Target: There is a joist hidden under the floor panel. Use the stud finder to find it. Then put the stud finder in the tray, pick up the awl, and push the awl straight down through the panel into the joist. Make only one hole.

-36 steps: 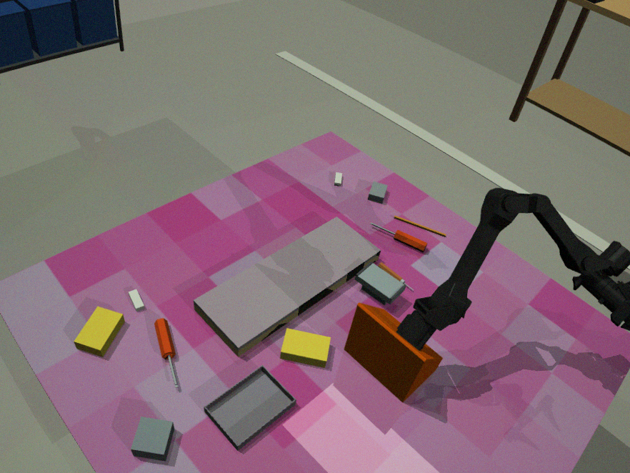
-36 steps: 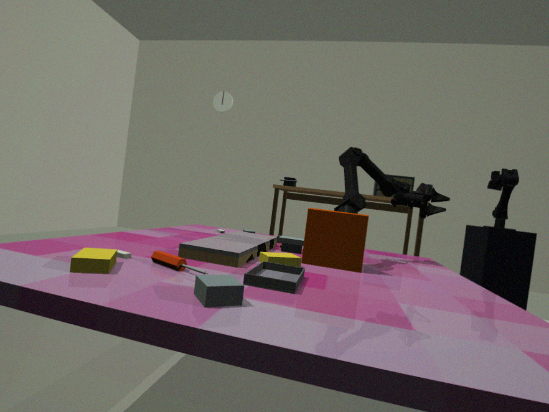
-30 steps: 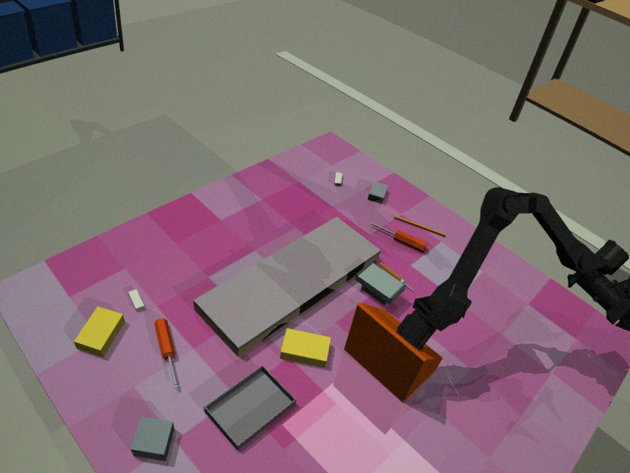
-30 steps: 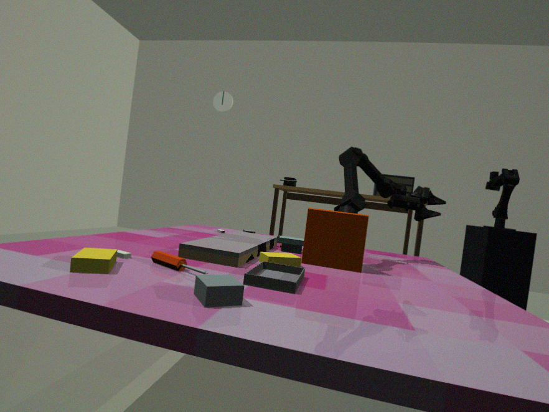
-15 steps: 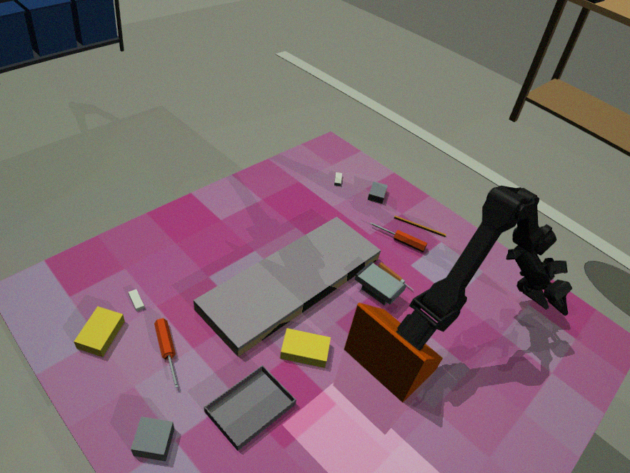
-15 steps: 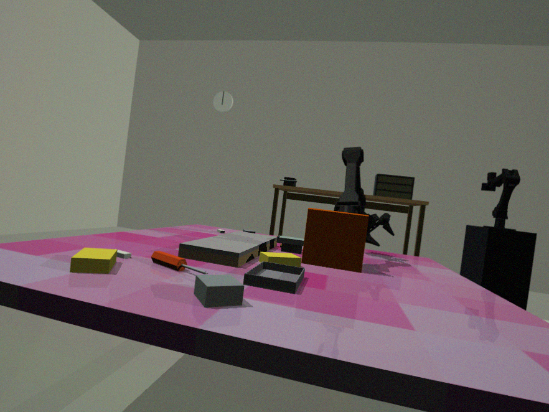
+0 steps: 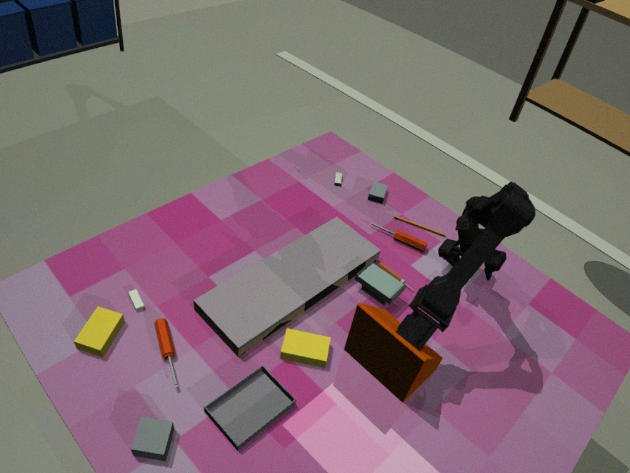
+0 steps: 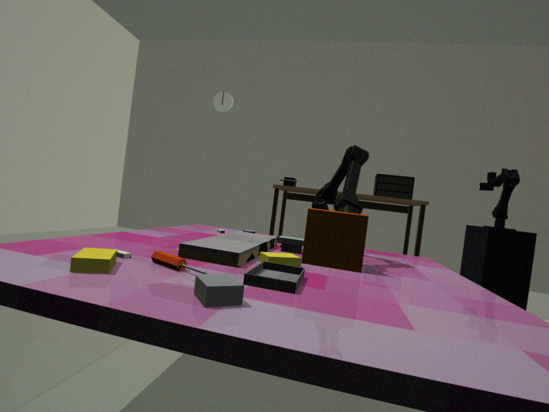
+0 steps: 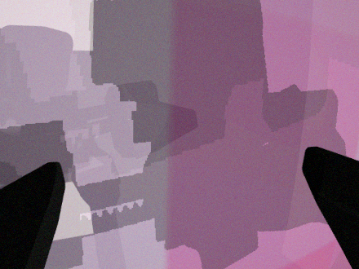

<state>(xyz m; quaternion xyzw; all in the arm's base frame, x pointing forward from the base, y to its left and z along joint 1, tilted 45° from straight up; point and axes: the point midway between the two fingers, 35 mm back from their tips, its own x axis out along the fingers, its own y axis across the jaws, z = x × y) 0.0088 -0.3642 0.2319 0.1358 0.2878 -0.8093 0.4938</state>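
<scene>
The awl lies 160 mm to the left of my gripper tip, 160 mm ahead of it and 20 mm below it. The rest, counted from my gripper tip: indicator light: 250 mm to the left, 150 mm ahead, 20 mm below; thin stick: 240 mm ahead, 80 mm to the right, 20 mm below; stud finder: 250 mm to the left, 160 mm ahead, 10 mm below.
</scene>
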